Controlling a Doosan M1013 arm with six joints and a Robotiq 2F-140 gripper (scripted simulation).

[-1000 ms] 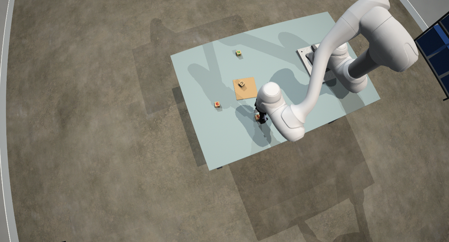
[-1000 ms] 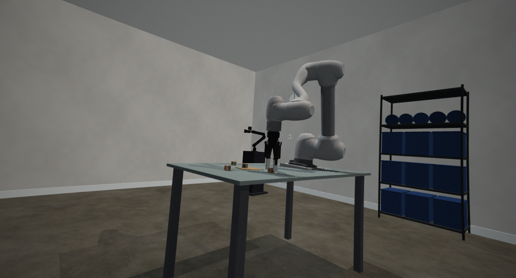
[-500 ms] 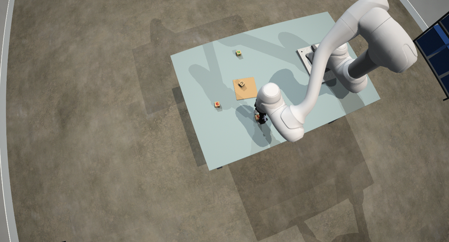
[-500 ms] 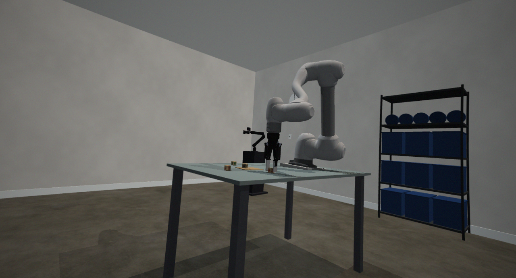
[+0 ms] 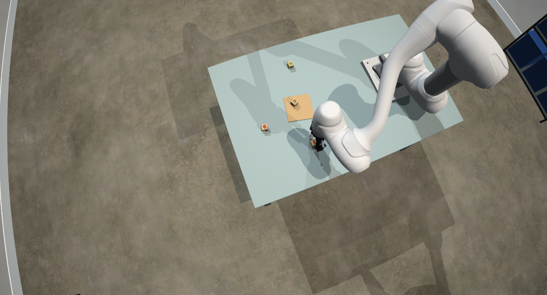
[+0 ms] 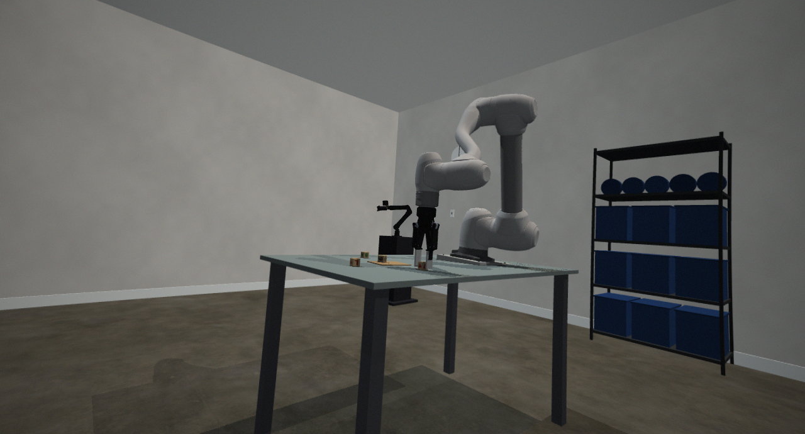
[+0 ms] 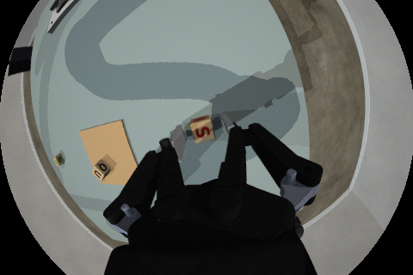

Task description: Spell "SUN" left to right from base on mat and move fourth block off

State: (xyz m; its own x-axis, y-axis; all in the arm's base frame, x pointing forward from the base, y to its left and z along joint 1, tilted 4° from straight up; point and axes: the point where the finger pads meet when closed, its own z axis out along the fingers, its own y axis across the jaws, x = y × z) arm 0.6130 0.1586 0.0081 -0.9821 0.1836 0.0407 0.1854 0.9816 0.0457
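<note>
My hand is 2 cm above the S block. Round my hand: N block 46 cm to the right, 10 cm behind, 2 cm below; then mat 21 cm to the right, 4 cm below, 3 cm behind; then 6 block 19 cm ahead, 18 cm to the right, 2 cm below.
</note>
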